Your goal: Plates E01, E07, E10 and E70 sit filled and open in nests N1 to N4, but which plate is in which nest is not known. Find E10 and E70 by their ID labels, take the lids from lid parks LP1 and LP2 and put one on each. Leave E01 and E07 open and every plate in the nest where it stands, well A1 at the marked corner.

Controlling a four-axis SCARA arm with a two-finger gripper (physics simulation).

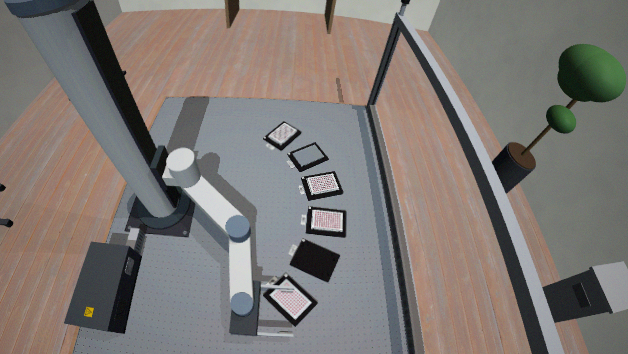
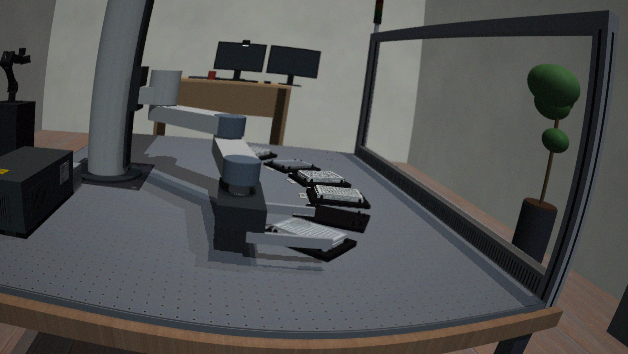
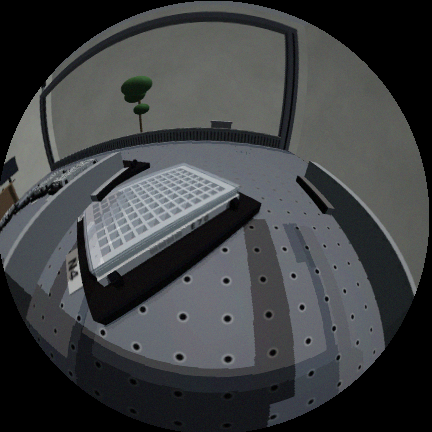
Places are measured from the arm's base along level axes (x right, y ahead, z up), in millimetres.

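Pixels of known places: gripper, fingertip midpoint: (image 1: 293, 311) (image 2: 322, 226) (image 3: 212, 157); arm's base, link origin: (image 1: 164, 204) (image 2: 107, 175).
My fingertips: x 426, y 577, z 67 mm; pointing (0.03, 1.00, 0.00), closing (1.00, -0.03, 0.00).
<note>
For each thing: its top centre in the pictures, then the offset to it from my fingertips. "spot": a spot on its surface instead.
- Plate E70, top centre: (image 3: 150, 192) (image 2: 310, 229) (image 1: 290, 298) dx -50, dy -9, dz -26 mm
- black nest N4, top centre: (image 3: 152, 199) (image 2: 309, 232) (image 1: 290, 298) dx -50, dy -9, dz -33 mm
- Lid park LP1, top centre: (image 2: 335, 211) (image 1: 315, 259) dx -207, dy +86, dz -35 mm
- dark controller box, surface spot: (image 2: 35, 182) spot: dx +59, dy -612, dz +42 mm
Plate E70 (image 1: 291, 301) (image 2: 310, 229) (image 3: 150, 210) sits in black nest N4 (image 2: 345, 247) (image 3: 175, 261); a clear lid (image 3: 167, 231) appears to lie flat on it. My gripper (image 1: 293, 311) (image 2: 322, 227) (image 3: 212, 157) is open and empty, turned at an angle to N4, its fingers at or slightly above plate height; one finger crosses a corner of the plate. Lid park LP1 (image 1: 315, 260) (image 2: 340, 218) is bare. A clear lid (image 1: 308, 157) (image 2: 292, 163) lies in the other lid park, LP2. Three more plates (image 1: 282, 133) (image 1: 322, 185) (image 1: 326, 221) sit in their nests; their IDs are unreadable.
The holders form an arc around the arm column (image 1: 100, 110) (image 2: 115, 90). A dark controller box (image 1: 102, 287) (image 2: 35, 182) stands beside the column. A framed guard (image 1: 392, 220) (image 2: 450, 240) runs along the side of the perforated table beyond the holders.
</note>
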